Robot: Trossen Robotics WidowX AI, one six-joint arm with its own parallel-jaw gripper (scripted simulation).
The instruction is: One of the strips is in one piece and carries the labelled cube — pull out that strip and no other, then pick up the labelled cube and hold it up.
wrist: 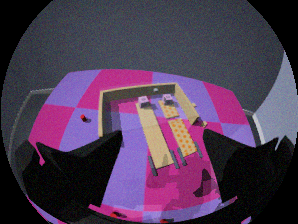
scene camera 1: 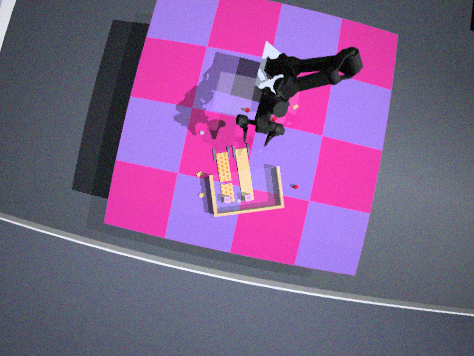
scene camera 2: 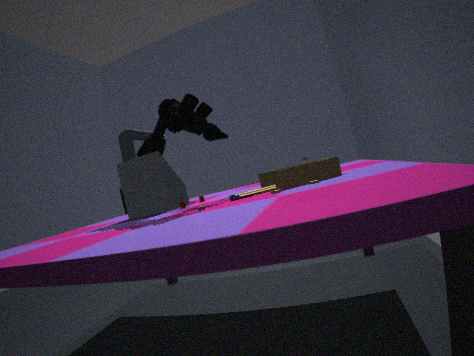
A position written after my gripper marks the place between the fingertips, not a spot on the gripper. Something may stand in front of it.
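In scene camera 2 you'd see my gripper [scene camera 2: 224, 134], which is open and holds nothing. The wrist view shows my gripper [wrist: 163, 134] as well, and scene camera 1 also shows my gripper [scene camera 1: 254, 144].
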